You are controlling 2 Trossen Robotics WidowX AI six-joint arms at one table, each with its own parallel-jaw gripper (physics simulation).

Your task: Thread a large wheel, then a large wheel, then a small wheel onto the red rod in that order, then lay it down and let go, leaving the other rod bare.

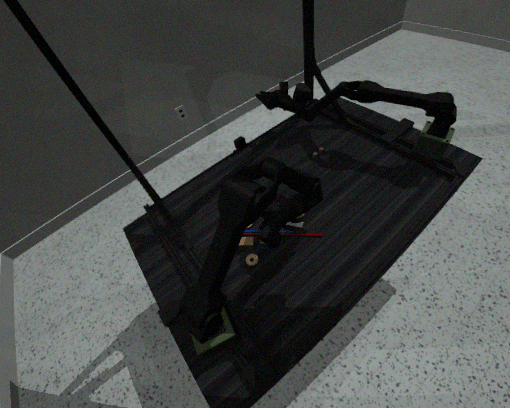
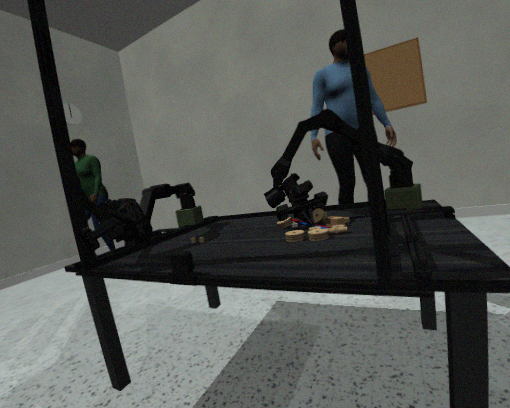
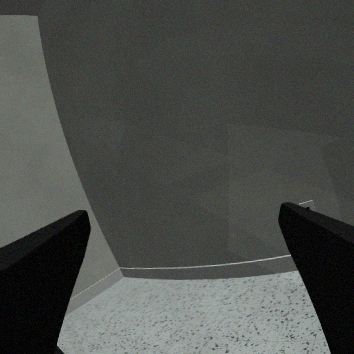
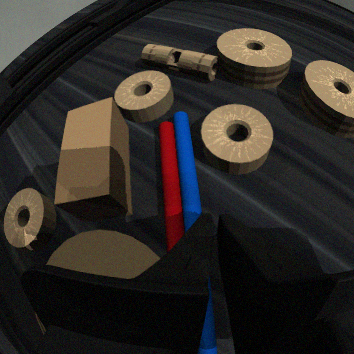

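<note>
The red rod and the blue rod lie side by side, touching, flat on the dark table. My right gripper is shut just over their near ends. Its left finger covers the red rod's end, and a sliver of blue shows through the narrow gap between the fingers. Two large wheels lie flat at the back. Two thinner wheels flank the rods, and a small wheel stands on edge at the left. My left gripper is open and empty beyond the table's far edge.
A tan block, a half-disc piece and a notched wooden bar lie around the rods. Two small tan pieces lie far off. Black frame posts rise from the table. Two people stand behind it.
</note>
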